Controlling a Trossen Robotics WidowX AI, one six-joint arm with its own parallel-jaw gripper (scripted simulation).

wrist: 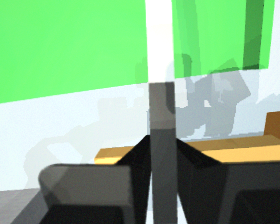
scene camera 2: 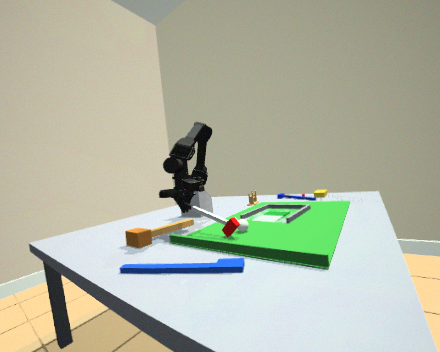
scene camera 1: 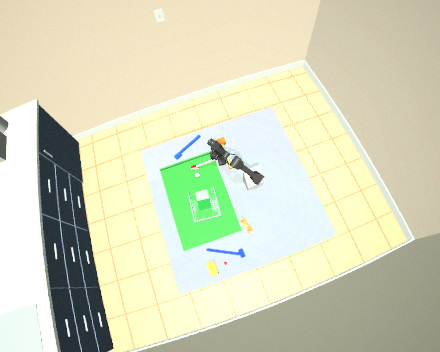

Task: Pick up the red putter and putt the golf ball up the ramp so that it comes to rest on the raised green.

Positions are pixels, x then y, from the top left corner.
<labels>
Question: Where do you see a mallet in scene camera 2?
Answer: At 138, 237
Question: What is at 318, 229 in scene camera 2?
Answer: A green mat.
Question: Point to a green mat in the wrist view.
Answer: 54, 54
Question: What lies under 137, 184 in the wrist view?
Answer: My gripper.
</labels>
